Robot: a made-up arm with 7 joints. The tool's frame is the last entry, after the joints.
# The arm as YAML. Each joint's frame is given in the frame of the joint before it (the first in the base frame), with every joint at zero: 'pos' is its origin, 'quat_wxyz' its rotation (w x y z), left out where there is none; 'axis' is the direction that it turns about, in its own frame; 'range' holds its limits. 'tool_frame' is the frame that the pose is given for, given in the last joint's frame.
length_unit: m
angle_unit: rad
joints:
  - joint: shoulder
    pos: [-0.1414, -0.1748, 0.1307]
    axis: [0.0, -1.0, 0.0]
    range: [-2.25, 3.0]
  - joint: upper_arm
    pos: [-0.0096, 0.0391, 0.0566]
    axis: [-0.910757, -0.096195, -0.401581]
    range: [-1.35, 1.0]
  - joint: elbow
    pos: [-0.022, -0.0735, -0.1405]
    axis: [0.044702, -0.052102, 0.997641]
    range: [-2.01, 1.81]
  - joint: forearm
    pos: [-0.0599, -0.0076, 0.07]
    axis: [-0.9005, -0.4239, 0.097]
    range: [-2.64, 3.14]
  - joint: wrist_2
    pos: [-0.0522, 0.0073, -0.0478]
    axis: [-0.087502, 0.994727, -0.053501]
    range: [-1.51, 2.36]
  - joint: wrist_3
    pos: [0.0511, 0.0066, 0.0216]
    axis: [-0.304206, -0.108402, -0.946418]
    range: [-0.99, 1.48]
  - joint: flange
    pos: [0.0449, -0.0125, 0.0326]
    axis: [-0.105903, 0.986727, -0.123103]
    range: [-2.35, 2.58]
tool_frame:
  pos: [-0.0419, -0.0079, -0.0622]
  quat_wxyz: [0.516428, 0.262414, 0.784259, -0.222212]
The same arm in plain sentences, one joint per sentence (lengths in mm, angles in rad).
The arm has seven revolute joints in a row. What follows holds with every joint at zero, and every direction is one of the base frame's. Joint 1 is mounted 141.4 mm along -x and 174.8 mm along -y and 130.7 mm along +z from the base frame's origin and rotates about -y, from -2.25 to 3 rad. Joint 2 is mounted 9.6 mm along -x and 39.1 mm along +y and 56.6 mm along +z from joint 1 and rotates about the direction (-0.910757, -0.096195, -0.401581), from -1.35 to 1 rad. Joint 3 is mounted 22 mm along -x and 73.5 mm along -y and 140.5 mm along -z from joint 2 and rotates about the direction (0.044702, -0.052102, 0.997641), from -2.01 to 1.81 rad. Joint 4 is mounted 59.9 mm along -x and 7.6 mm along -y and 70 mm along +z from joint 3 and rotates about the direction (-0.9005, -0.4239, 0.097), from -2.64 to 3.14 rad. Joint 5 is mounted 52.2 mm along -x and 7.3 mm along +y and 47.8 mm along -z from joint 4 and rotates about the direction (-0.087502, 0.994727, -0.053501), from -1.51 to 2.36 rad. Joint 6 is mounted 51.1 mm along +x and 6.6 mm along +y and 21.6 mm along +z from joint 5 and rotates about the direction (-0.304206, -0.108402, -0.946418), from -0.99 to 1.48 rad. Joint 7 is mounted 44.9 mm along +x and 12.5 mm along -y and 32.6 mm along +z from joint 6 and rotates about the direction (-0.105903, 0.986727, -0.123103), from -2.35 to 2.58 rad. The tool frame, which is the frame that the pose is given for, is mounted 41.9 mm along -x and 7.9 mm along -y and 62.2 mm along -z from joint 7; its axes are the base frame's turned by roll -2.9339, pitch 1.1854 and yaw 2.6359 rad (as in URDF: about the fixed x, then y, then z).
